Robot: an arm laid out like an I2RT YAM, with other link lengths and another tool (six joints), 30 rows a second.
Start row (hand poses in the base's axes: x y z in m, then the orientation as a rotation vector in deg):
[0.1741 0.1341 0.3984 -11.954 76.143 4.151]
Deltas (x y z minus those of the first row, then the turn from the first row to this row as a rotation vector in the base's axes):
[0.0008 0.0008 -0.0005 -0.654 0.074 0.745]
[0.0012 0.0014 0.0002 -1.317 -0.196 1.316]
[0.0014 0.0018 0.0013 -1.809 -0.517 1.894]
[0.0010 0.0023 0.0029 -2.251 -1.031 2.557]
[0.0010 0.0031 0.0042 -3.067 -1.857 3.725]
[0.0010 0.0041 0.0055 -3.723 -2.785 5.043]
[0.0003 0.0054 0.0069 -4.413 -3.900 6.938]
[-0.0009 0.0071 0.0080 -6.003 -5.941 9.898]
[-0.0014 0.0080 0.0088 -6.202 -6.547 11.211]
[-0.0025 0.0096 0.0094 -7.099 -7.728 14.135]
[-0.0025 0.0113 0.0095 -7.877 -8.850 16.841]
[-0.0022 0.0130 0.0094 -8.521 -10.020 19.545]
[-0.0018 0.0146 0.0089 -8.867 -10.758 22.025]
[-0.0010 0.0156 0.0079 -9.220 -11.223 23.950]
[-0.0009 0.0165 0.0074 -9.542 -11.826 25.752]
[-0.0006 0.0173 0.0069 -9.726 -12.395 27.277]
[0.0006 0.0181 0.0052 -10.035 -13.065 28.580]
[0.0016 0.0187 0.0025 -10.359 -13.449 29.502]
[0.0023 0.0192 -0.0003 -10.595 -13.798 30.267]
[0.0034 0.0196 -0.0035 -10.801 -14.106 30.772]
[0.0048 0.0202 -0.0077 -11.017 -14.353 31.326]
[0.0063 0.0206 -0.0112 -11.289 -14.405 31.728]
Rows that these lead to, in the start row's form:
[0.1749 0.1349 0.3979 -13.004 76.182 4.355]
[0.1753 0.1355 0.3986 -13.948 75.893 4.366]
[0.1755 0.1359 0.3997 -14.752 75.540 4.492]
[0.1751 0.1364 0.4013 -15.569 74.981 4.699]
[0.1751 0.1372 0.4026 -17.036 74.070 5.048]
[0.1751 0.1382 0.4039 -18.461 73.024 5.616]
[0.1744 0.1395 0.4053 -20.288 71.713 6.620]
[0.1732 0.1412 0.4064 -23.545 69.351 7.807]
[0.1727 0.1421 0.4072 -24.561 68.571 8.698]
[0.1716 0.1437 0.4078 -27.193 66.989 10.398]
[0.1716 0.1454 0.4079 -29.569 65.462 11.994]
[0.1719 0.1471 0.4078 -31.815 63.853 13.661]
[0.1723 0.1487 0.4073 -33.669 62.679 15.386]
[0.1731 0.1497 0.4063 -35.177 61.859 16.681]
[0.1732 0.1506 0.4058 -36.569 60.911 17.872]
[0.1735 0.1514 0.4053 -37.667 60.038 18.926]
[0.1747 0.1522 0.4036 -38.718 59.105 19.700]
[0.1757 0.1528 0.4009 -39.551 58.531 20.190]
[0.1764 0.1533 0.3981 -40.212 58.022 20.614]
[0.1775 0.1537 0.3949 -40.685 57.607 20.849]
[0.1789 0.1543 0.3907 -41.200 57.242 21.126]
[0.1804 0.1547 0.3872 -41.675 57.103 21.272]

